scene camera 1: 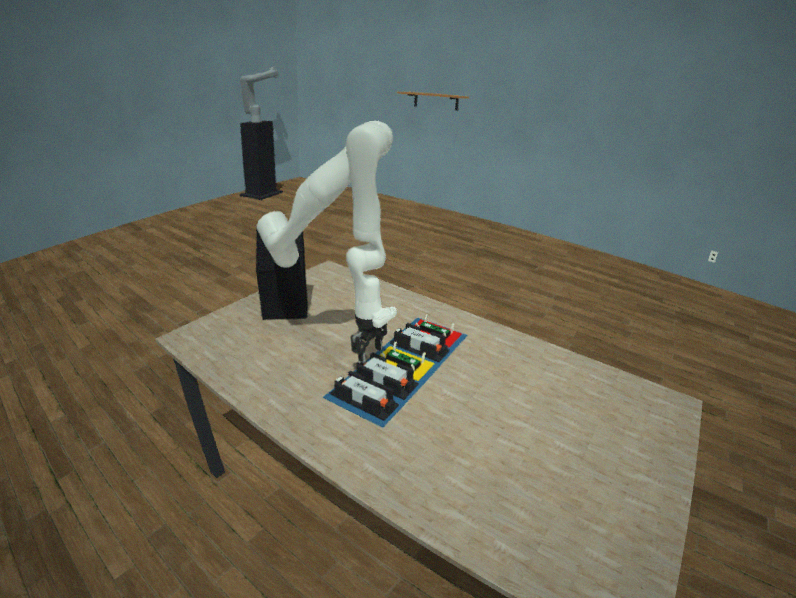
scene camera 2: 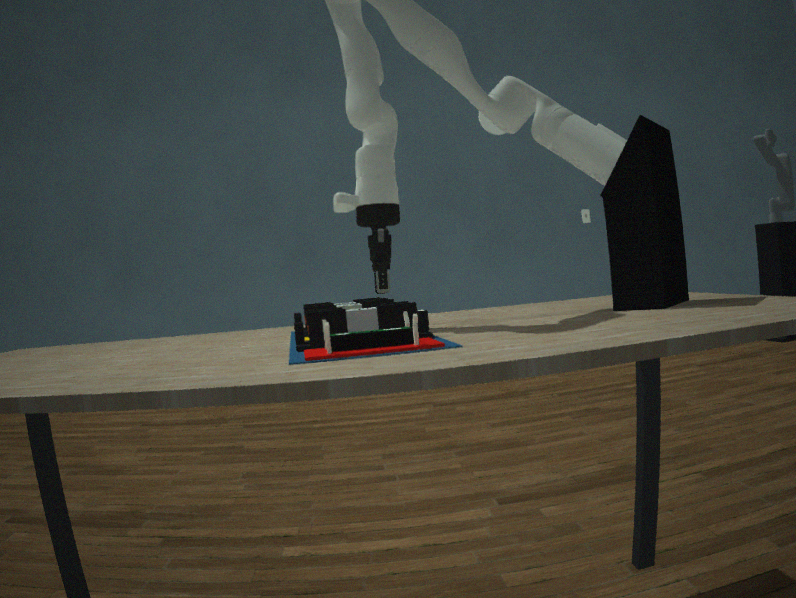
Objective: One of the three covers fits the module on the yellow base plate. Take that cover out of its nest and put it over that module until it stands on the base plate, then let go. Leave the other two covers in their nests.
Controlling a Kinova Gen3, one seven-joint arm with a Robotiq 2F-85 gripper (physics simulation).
Note:
I see my gripper (scene camera 2: pixel 382 293) and a cover (scene camera 2: pixel 364 319).
My gripper shows as well in scene camera 1 (scene camera 1: pixel 370 355).

